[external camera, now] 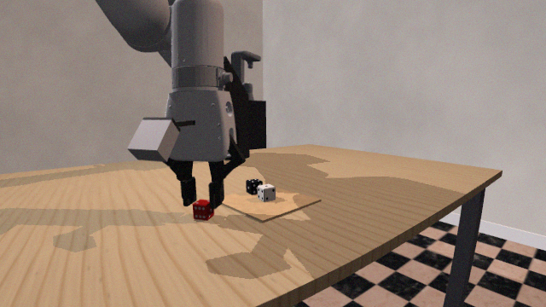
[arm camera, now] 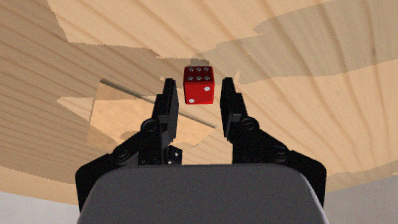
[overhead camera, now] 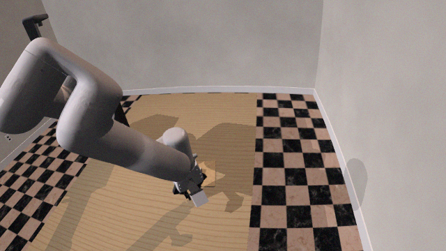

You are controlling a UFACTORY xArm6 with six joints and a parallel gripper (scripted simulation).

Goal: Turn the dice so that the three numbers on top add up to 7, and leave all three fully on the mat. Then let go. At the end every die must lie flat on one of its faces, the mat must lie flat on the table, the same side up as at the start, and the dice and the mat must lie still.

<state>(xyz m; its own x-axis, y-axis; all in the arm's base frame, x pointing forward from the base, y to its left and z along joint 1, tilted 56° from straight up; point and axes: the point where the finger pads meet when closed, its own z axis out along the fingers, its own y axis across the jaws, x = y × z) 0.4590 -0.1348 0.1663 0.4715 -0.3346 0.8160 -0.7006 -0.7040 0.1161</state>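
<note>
My gripper is now 30 mm above the red die. The rest, counted from my hand: white die 120 mm to the left, 20 mm below, 10 mm ahead; then tan mat 120 mm to the left, 40 mm below, 10 mm ahead; then black die 130 mm to the left, 40 mm behind, 20 mm below.
</note>
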